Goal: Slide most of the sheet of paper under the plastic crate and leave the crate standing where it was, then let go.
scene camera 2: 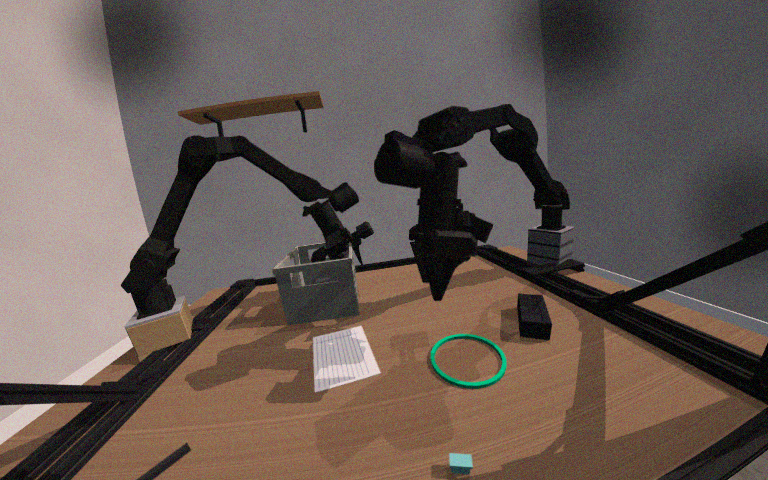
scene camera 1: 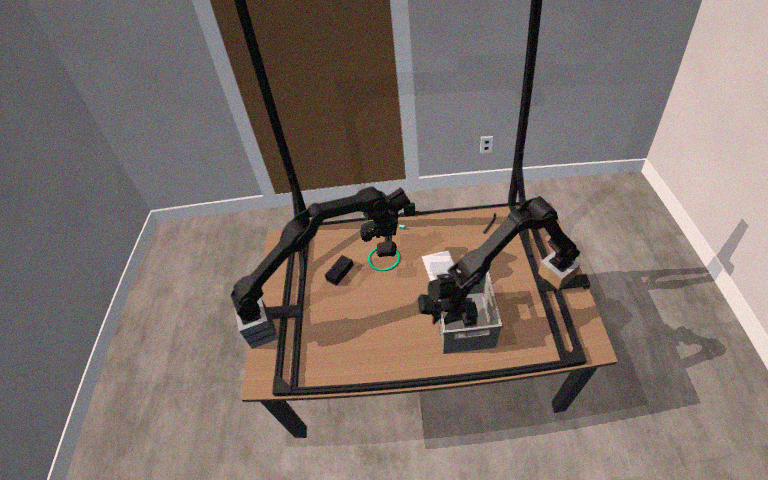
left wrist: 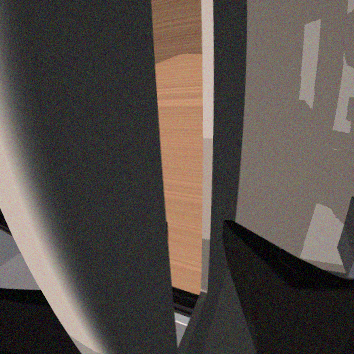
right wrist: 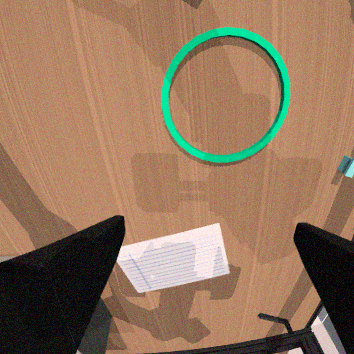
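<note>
The grey plastic crate (scene camera 1: 473, 335) (scene camera 2: 317, 290) (left wrist: 291, 140) stands on the wooden table (scene camera 1: 373, 343), at the right in scene camera 1. The lined sheet of paper (scene camera 1: 438, 263) (scene camera 2: 344, 357) (right wrist: 175, 258) lies flat on the table beside the crate and apart from it. My left gripper (scene camera 1: 449, 318) (scene camera 2: 341, 248) (left wrist: 194, 228) is shut on the crate's side wall, one finger inside and one outside. My right gripper (scene camera 1: 386, 248) (scene camera 2: 438, 290) (right wrist: 210, 228) is open and empty. It hangs above the table near the green ring.
A green ring (scene camera 1: 370, 261) (scene camera 2: 468, 383) (right wrist: 165, 102) lies mid-table. A black block (scene camera 1: 339, 270) (scene camera 2: 534, 314) lies beyond it. A small cyan cube (scene camera 1: 401, 227) (scene camera 2: 460, 463) (right wrist: 348, 166) and a thin black stick (scene camera 1: 490, 223) (scene camera 2: 165, 461) lie near the table's edge. A black frame rail (scene camera 1: 430, 381) rims the table.
</note>
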